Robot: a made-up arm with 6 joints. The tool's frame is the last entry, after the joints. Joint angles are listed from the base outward. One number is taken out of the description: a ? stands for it. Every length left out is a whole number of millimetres.
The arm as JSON. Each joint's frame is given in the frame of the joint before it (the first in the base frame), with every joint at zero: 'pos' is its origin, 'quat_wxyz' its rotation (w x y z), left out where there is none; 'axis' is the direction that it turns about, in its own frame. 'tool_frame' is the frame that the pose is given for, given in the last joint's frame.
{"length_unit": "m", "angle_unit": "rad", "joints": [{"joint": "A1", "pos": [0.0, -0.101, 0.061], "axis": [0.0, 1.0, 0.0]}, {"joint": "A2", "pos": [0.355, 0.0, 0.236], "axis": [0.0, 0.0, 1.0]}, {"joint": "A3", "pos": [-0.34, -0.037, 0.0], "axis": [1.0, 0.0, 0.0]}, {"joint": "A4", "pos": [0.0, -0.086, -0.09], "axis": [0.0, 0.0, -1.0]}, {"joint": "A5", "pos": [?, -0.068, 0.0], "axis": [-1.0, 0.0, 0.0]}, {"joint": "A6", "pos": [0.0, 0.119, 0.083], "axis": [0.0, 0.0, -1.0]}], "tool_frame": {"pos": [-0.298, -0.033, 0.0]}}
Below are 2 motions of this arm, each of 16 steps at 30 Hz.
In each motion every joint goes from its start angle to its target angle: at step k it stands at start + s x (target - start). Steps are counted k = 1, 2, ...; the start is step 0. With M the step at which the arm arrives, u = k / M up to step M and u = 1 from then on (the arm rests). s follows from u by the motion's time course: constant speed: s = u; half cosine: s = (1 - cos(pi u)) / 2; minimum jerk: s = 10 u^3 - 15 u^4 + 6 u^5.
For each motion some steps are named. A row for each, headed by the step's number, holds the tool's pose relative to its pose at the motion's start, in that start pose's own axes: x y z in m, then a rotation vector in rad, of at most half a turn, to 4 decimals.
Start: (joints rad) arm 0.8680 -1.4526 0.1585 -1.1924 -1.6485 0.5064
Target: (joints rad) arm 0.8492 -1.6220 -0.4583 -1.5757 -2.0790 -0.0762
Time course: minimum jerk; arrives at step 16
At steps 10, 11, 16:
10: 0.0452 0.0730 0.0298 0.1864 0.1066 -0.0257
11: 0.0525 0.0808 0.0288 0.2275 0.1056 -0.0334
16: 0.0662 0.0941 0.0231 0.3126 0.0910 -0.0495

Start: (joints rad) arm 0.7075 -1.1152 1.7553 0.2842 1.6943 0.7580
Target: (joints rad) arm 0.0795 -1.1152 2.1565 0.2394 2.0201 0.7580
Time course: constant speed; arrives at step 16
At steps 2, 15, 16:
2: -0.0066 -0.0295 0.0327 0.0839 0.0178 0.0343
15: -0.0097 -0.2843 0.1812 0.6431 0.1157 0.2336
16: -0.0070 -0.3072 0.1869 0.6870 0.1226 0.2470

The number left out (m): -0.058
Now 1 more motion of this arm.
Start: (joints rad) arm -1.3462 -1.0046 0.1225 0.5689 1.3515 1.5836
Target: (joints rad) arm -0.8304 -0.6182 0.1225 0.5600 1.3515 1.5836
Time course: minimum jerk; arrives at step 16
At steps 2, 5, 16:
2: -0.0004 0.0009 -0.0044 0.0056 -0.0086 0.0019
5: -0.0014 0.0110 -0.0489 0.0617 -0.0964 0.0236
16: 0.0630 0.0764 -0.2399 0.3087 -0.5286 0.2080

